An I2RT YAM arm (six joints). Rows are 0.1 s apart.
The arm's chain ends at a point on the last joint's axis. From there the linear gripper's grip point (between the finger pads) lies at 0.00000 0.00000 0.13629 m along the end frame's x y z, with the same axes.
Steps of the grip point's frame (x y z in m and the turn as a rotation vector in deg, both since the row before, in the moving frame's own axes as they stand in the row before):
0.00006, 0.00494, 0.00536, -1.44, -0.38, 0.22
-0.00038, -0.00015, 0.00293, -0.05, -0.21, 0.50
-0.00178, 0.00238, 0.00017, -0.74, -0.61, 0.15
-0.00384, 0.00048, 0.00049, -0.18, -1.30, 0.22
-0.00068, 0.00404, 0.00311, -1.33, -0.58, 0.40
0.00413, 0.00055, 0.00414, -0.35, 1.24, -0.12
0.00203, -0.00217, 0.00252, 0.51, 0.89, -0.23
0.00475, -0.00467, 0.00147, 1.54, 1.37, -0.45
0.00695, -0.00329, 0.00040, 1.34, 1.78, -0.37
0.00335, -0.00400, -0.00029, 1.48, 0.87, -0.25
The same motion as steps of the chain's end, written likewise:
0.00097, 0.00152, 0.00541, -1.44, -0.38, 0.22
0.00012, -0.00027, 0.00293, -0.05, -0.21, 0.50
-0.00033, 0.00062, 0.00019, -0.74, -0.61, 0.15
-0.00075, 0.00006, 0.00053, -0.18, -1.30, 0.22
0.00071, 0.00088, 0.00315, -1.33, -0.58, 0.40
0.00118, -0.00028, 0.00417, -0.35, 1.24, -0.12
-0.00008, -0.00095, 0.00254, 0.51, 0.89, -0.23
0.00151, -0.00099, 0.00156, 1.54, 1.37, -0.45
0.00273, -0.00009, 0.00050, 1.34, 1.78, -0.37
0.00129, -0.00048, -0.00023, 1.48, 0.87, -0.25

